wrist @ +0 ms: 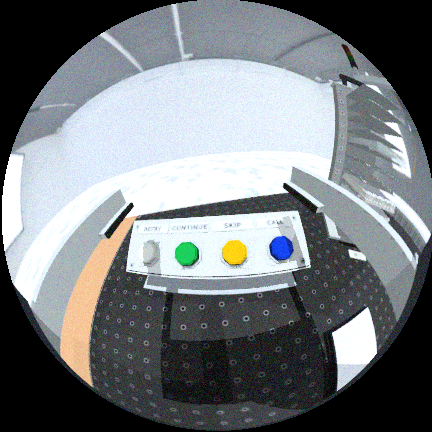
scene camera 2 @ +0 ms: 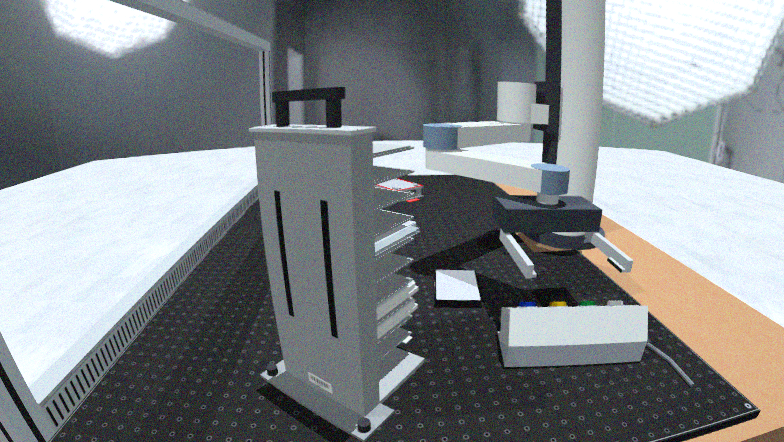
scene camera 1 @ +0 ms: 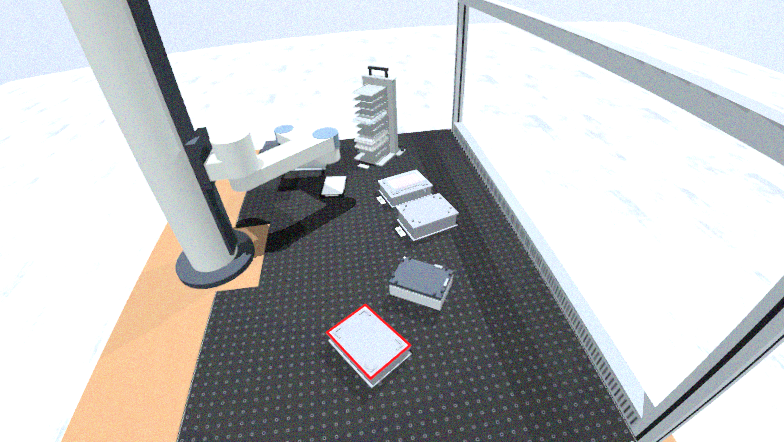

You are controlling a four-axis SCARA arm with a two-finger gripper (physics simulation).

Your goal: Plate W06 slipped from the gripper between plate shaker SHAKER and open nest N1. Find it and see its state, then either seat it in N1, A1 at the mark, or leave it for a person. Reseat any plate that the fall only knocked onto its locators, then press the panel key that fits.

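Frame: origin at the arm's base, x ahead, y left, z up, level; millimetres.
Seen in the pictures: gripper, fingertip midpoint: (wrist: 204, 182) (scene camera 2: 582, 269); arm's base, origin of the base link: (scene camera 2: 562, 233) (scene camera 1: 216, 259).
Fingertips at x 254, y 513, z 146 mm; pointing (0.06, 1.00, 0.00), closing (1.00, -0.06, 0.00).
Offsets run from my fingertips to a thing's top centre. "*": to the spot under its first point.
A white plate @[136 mm ahead, 205 mm right, 119 mm down] (scene camera 1: 333, 185) (scene camera 2: 457, 285) (wrist: 355, 340) lies flat on the dark deck; no label on it is readable. My gripper (scene camera 2: 578, 270) (wrist: 204, 182) is open and empty, above the deck by the key panel @[2 mm back, 6 mm left, 49 mm down] (scene camera 2: 573, 334) (wrist: 212, 240), to one side of the plate. The panel has a grey RETRY key @[80 mm back, 3 mm right, 58 mm down] (wrist: 150, 252), a green CONTINUE key @[31 mm back, 11 mm right, 58 mm down] (wrist: 186, 253), a yellow SKIP key @[19 mm ahead, 20 mm right, 58 mm down] (wrist: 234, 252) and a blue CALL key @[68 mm ahead, 28 mm right, 58 mm down] (wrist: 281, 248). The open nest @[437 mm ahead, 477 mm right, 67 mm down] (scene camera 1: 427, 214) with small pins stands beside a nest with a pinkish plate @[* 407 mm ahead, 326 mm right, 67 mm down] (scene camera 1: 409, 182). The dark-topped shaker @[* 361 mm ahead, 757 mm right, 78 mm down] (scene camera 1: 421, 277) stands nearer scene camera 1.
A tall plate tower (scene camera 1: 392, 115) (scene camera 2: 312, 252) (wrist: 340, 130) with several shelves stands near the panel. A red-outlined flat stand (scene camera 1: 368, 341) (scene camera 2: 399, 185) is beyond the shaker. The arm column (scene camera 1: 148, 137) (scene camera 2: 579, 98) rises at the deck's side. A slotted rail @[* 711 mm ahead, 641 mm right, 96 mm down] (scene camera 1: 527, 236) runs along the opposite edge.
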